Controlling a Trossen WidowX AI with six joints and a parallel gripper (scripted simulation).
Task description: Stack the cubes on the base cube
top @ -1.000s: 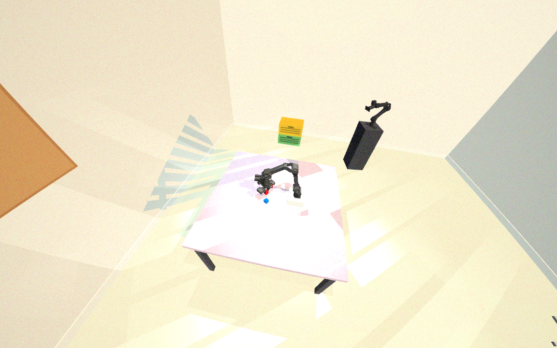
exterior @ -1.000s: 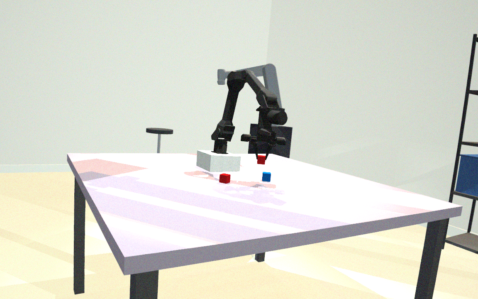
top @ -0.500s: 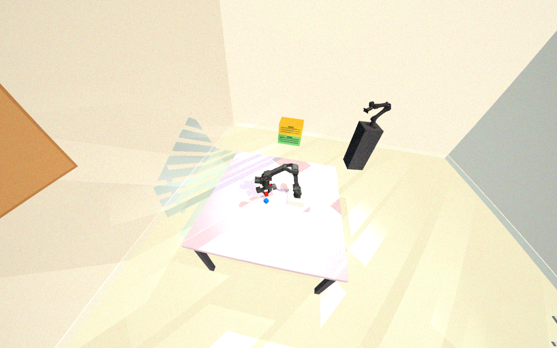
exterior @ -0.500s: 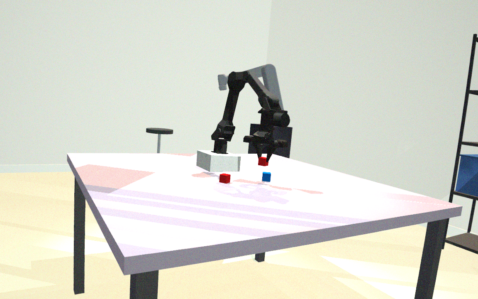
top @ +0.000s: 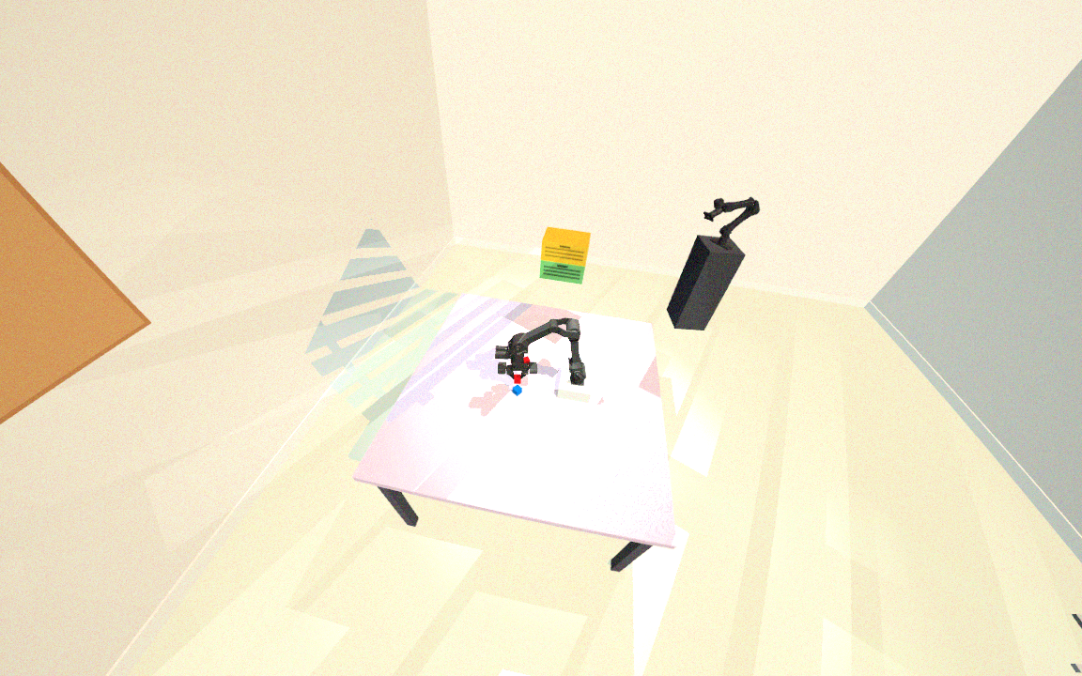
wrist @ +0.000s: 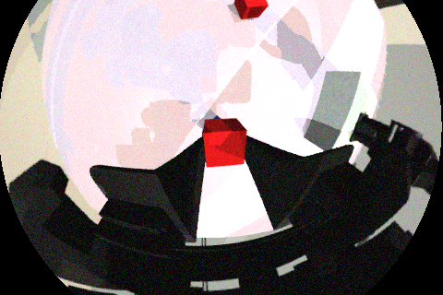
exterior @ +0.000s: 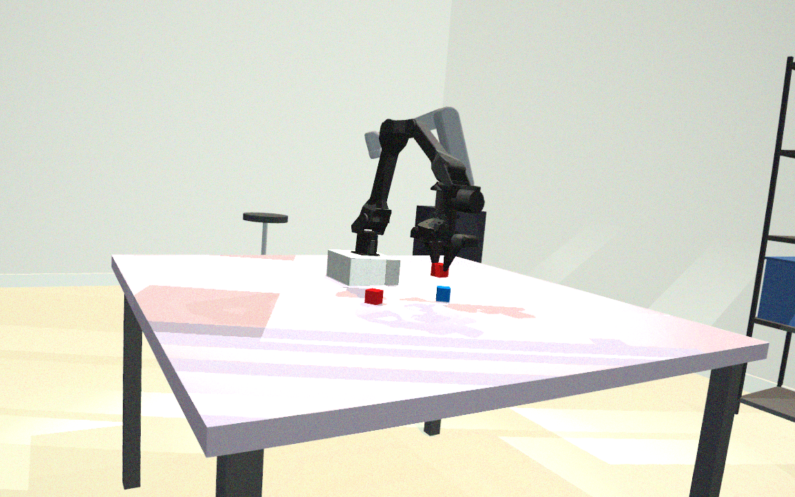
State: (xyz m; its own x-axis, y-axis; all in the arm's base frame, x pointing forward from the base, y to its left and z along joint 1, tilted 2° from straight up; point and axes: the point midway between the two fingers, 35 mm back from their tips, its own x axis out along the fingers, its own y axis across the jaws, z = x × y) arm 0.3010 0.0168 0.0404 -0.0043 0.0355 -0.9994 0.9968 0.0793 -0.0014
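Now: the blue cube 2 cm to the left of my gripper tip and 6 cm below it.
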